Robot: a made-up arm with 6 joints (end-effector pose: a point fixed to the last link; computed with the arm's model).
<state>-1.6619 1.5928 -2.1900 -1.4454 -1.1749 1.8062</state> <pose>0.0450 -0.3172 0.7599 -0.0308 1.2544 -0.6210</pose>
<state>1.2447 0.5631 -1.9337 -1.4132 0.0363 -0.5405</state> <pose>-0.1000 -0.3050 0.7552 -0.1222 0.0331 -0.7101</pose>
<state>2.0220 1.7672 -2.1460 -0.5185 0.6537 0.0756</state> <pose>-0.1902 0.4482 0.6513 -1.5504 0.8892 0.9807</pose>
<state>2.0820 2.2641 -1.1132 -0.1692 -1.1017 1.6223</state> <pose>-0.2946 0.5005 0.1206 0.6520 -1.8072 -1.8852</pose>
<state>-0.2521 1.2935 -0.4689 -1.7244 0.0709 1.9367</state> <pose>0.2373 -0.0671 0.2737 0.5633 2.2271 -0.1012</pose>
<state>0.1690 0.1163 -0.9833 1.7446 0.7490 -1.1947</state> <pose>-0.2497 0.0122 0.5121 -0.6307 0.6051 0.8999</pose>
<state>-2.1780 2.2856 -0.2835 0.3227 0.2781 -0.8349</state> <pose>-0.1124 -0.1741 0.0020 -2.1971 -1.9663 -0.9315</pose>
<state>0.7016 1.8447 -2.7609 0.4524 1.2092 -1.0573</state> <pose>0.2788 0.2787 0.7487 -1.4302 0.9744 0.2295</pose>
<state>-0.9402 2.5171 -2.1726 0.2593 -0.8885 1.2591</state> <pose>0.4370 -0.6257 0.2785 0.9570 0.1907 0.3501</pose>
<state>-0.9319 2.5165 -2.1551 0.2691 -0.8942 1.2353</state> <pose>0.4412 -0.6220 0.2727 0.9680 0.2014 0.3343</pose>
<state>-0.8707 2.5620 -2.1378 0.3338 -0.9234 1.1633</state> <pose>0.4788 -0.6010 0.2321 1.0145 0.2217 0.3197</pose>
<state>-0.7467 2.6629 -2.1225 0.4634 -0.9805 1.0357</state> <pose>0.5484 -0.5482 0.1493 1.1049 0.2685 0.2905</pose>
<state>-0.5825 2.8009 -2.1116 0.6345 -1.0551 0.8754</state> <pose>0.6200 -0.4581 0.0384 1.2189 0.3609 0.2236</pose>
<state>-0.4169 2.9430 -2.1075 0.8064 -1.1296 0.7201</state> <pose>0.6623 -0.3507 -0.0723 1.3144 0.4907 0.1212</pose>
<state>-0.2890 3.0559 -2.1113 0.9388 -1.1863 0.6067</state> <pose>0.6722 -0.2626 -0.1554 1.3661 0.6099 0.0222</pose>
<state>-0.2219 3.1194 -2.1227 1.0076 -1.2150 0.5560</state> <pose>0.6699 -0.2165 -0.1982 1.3847 0.6703 -0.0281</pose>
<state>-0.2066 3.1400 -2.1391 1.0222 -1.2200 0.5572</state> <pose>0.6701 -0.2063 -0.2086 1.3903 0.6711 -0.0245</pose>
